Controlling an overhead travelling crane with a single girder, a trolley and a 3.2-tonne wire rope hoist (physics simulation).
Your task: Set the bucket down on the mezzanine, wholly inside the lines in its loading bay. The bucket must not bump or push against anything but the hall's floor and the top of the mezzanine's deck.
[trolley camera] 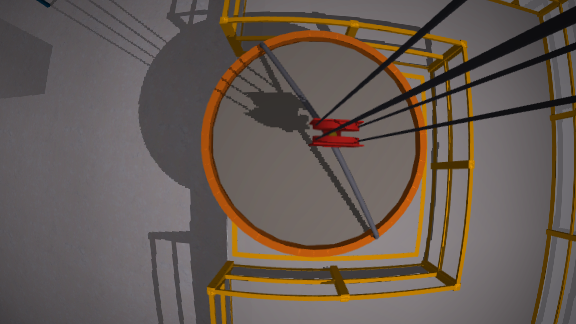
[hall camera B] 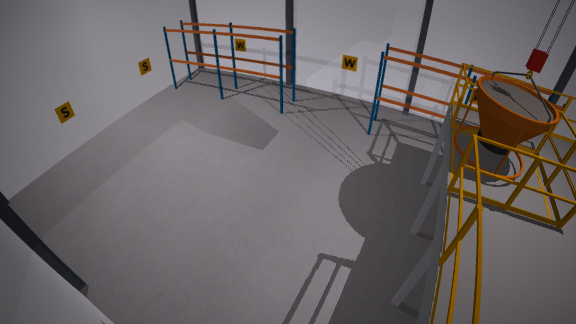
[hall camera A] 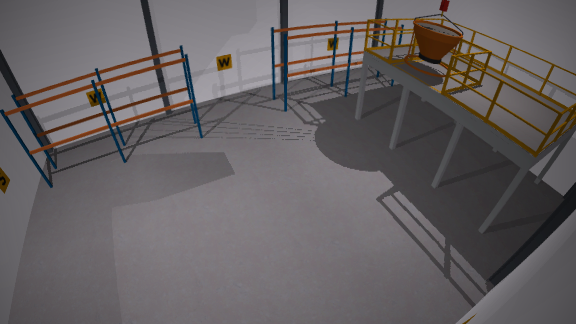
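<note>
The orange bucket (hall camera A: 436,44) (hall camera B: 504,112) (trolley camera: 207,145) hangs upright at the mezzanine deck (hall camera A: 515,111) (hall camera B: 525,265) (trolley camera: 395,316). Its base ring is low over the deck; in hall camera B a narrow offset shows between ring and shadow, and contact cannot be told. My gripper, the hook (hall camera A: 442,14) (hall camera B: 529,75), holds the bucket's bail below the red block. In the trolley camera the block hides most of the hook. Yellow bay lines (trolley camera: 419,220) show right of and below the bucket; its rim overlaps part of the lower line and hides the base ring.
Yellow railings (hall camera A: 452,56) (hall camera B: 475,138) (trolley camera: 345,298) stand close around the bay on three sides; in the trolley camera these are above, right and below. The deck's open edge is on the left there. Blue and orange racks (hall camera A: 109,122) (hall camera B: 281,75) stand along the far wall.
</note>
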